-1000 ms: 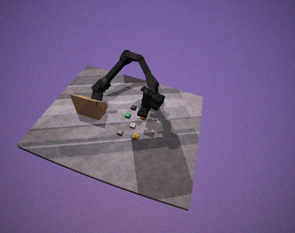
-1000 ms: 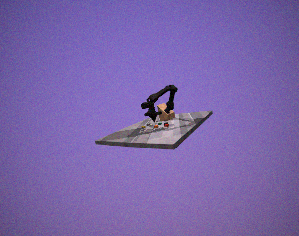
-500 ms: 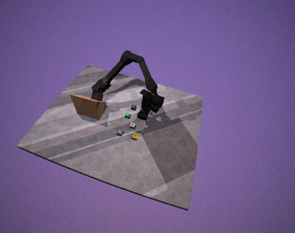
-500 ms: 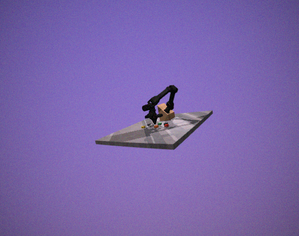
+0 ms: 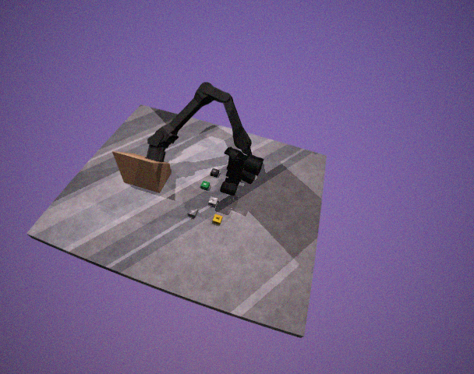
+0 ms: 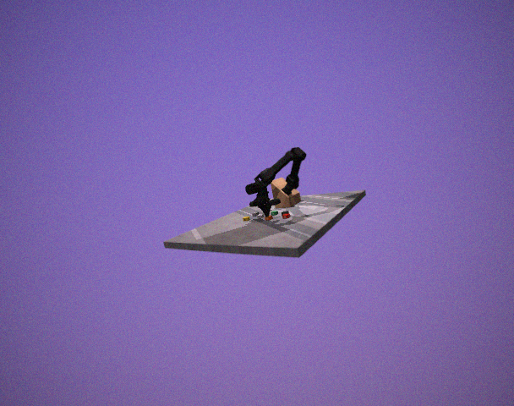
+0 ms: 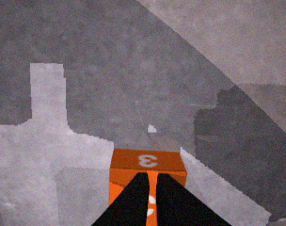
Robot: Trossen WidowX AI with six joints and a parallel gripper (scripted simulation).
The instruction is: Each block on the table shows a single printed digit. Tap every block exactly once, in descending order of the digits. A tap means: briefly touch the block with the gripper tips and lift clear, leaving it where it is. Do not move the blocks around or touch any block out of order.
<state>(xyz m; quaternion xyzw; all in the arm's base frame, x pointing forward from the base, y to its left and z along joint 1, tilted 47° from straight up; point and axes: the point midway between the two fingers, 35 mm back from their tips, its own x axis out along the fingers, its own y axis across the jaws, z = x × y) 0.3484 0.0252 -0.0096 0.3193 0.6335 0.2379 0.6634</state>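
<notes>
The orange block lies 10 mm below my gripper tip and 10 mm behind it. Also, from my gripper tip: white block (90 mm to the right, 60 mm behind, 10 mm below); red block (110 mm to the left, 20 mm behind, 10 mm below); green block (120 mm behind, 10 mm to the right, 10 mm below).
</notes>
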